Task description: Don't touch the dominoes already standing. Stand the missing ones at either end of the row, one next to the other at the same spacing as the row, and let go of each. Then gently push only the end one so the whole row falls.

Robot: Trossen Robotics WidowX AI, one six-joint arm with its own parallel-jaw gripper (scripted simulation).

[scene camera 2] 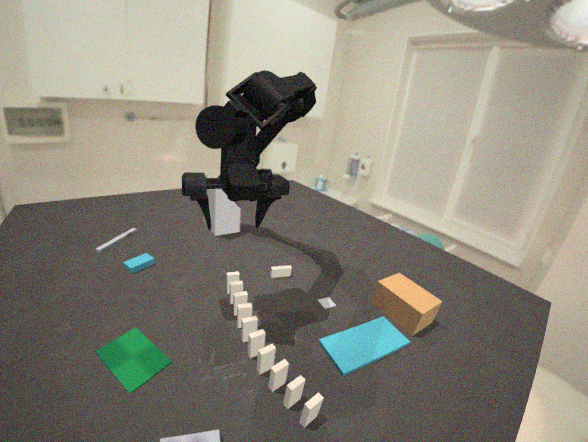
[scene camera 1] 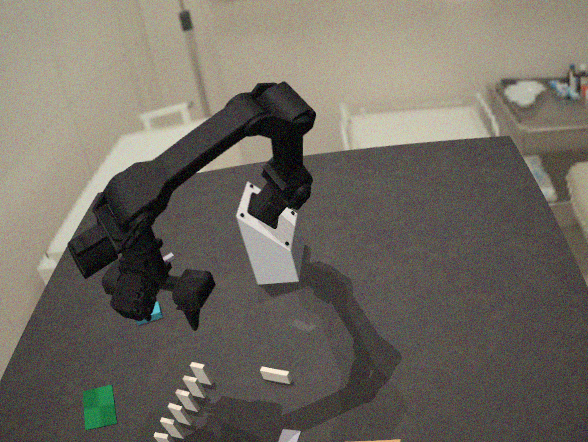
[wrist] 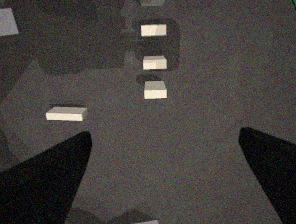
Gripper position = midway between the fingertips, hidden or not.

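Observation:
Scene camera 1 shows the gripper (scene camera 1: 171, 324), open and holding nothing; in scene camera 1 a cyan sheet is out of frame. Scene camera 2 shows the sheet (scene camera 2: 352, 349), together with a green pad (scene camera 2: 133, 359), an orange box (scene camera 2: 413, 308) and the gripper (scene camera 2: 234, 228). The gripper (wrist: 164, 136) is visible in the wrist view too, while in the wrist view the orange box is out of frame.

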